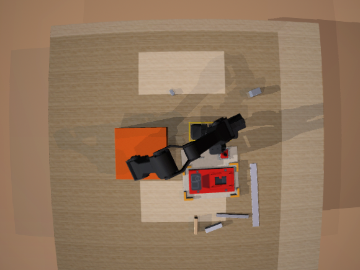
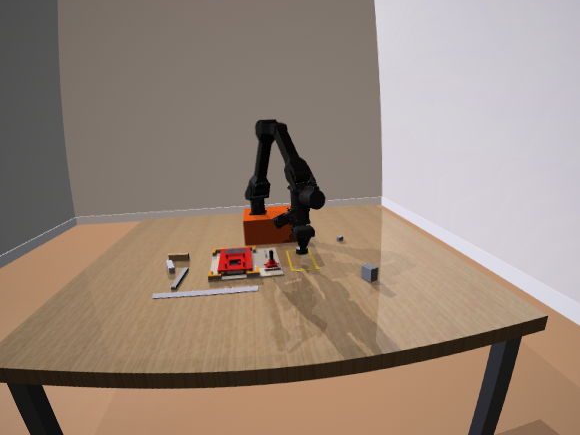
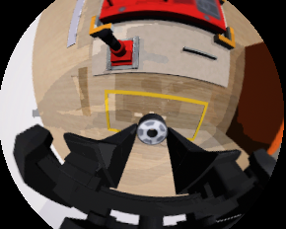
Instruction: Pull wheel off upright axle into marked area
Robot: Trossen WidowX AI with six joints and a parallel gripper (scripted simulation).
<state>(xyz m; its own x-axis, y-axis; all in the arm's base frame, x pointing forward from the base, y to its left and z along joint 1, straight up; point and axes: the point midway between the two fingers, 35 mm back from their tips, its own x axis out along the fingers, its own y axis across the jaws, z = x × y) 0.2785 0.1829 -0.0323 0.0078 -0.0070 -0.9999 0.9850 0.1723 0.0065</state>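
The grey wheel is right at my gripper tip.
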